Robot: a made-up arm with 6 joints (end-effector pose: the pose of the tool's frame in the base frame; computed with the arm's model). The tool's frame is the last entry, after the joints. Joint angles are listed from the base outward.
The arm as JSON. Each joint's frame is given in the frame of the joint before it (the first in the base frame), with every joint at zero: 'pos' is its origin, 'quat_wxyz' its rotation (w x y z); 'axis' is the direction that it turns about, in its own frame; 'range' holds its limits. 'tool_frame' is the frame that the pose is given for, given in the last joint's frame.
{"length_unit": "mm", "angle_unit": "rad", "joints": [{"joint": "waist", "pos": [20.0, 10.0, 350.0], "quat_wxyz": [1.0, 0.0, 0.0, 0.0], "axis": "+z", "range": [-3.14, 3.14]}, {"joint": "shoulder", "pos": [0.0, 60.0, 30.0], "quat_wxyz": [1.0, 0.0, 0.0, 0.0], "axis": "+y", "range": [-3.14, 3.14]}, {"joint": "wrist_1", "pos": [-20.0, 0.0, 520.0], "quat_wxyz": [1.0, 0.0, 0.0, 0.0], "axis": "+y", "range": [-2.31, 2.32]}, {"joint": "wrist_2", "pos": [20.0, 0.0, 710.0], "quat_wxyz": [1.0, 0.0, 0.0, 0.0], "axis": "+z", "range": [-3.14, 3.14]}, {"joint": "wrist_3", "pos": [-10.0, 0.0, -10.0], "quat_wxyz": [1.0, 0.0, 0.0, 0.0], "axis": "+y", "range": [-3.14, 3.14]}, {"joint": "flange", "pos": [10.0, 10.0, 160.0], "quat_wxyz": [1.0, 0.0, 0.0, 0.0], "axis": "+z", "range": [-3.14, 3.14]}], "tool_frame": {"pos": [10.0, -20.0, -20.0], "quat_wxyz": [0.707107, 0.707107, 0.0, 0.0]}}
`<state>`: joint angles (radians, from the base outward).
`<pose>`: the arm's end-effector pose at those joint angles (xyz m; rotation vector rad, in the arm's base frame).
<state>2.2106 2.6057 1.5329 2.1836 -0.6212 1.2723</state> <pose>0.2848 -0.3435 -0.4698 1.9381 1.3814 -1.2865</pose>
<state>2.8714 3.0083 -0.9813 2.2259 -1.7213 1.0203</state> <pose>-0.6176 0.2555 -0.5420 -1.0526 -2.3506 0.4203</pose>
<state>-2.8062 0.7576 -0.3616 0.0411 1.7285 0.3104</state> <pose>-0.6478 -0.2854 1.3180 -1.7854 0.7412 0.8220</pose>
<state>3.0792 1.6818 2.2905 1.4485 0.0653 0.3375</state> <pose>0.1336 -0.0815 -0.2017 -0.4121 0.7402 -1.6880</pose>
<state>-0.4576 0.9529 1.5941 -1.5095 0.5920 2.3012</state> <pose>0.7440 -0.3702 -0.0014 -1.7917 -0.9136 1.8195</pose>
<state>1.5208 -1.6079 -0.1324 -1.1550 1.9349 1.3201</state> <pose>-0.0030 -1.1338 0.3126 -0.9012 -1.7716 -1.2879</pose>
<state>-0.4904 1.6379 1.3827 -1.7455 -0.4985 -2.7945</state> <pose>0.5786 -0.1333 -0.4561 -1.1576 -1.0135 0.3663</pose>
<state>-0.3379 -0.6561 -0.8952 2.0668 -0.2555 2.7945</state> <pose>-1.0802 0.4083 0.8060 1.9773 -2.1909 -0.0249</pose>
